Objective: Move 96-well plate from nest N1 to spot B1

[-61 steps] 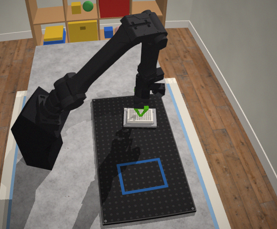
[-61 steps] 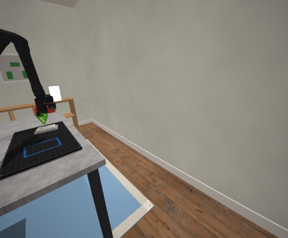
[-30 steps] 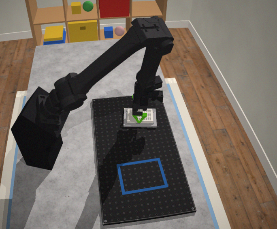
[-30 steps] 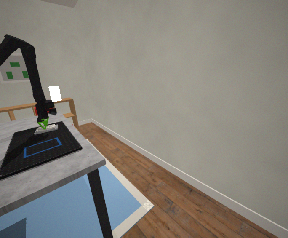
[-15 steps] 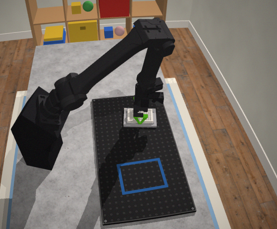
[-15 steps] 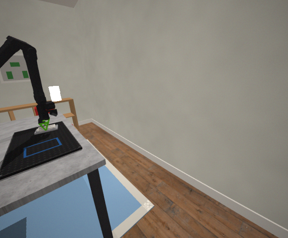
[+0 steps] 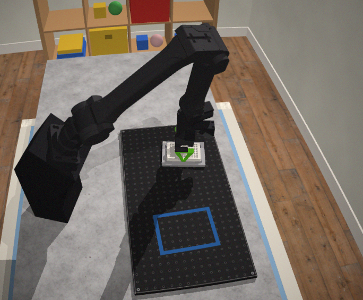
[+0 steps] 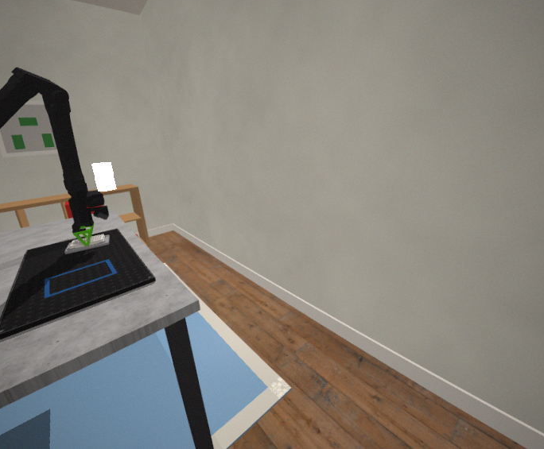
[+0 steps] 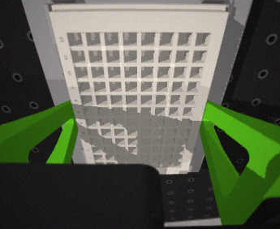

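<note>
The white 96-well plate lies right at my hand. Also, from my hand: grey plate nest: 10 mm below.
</note>
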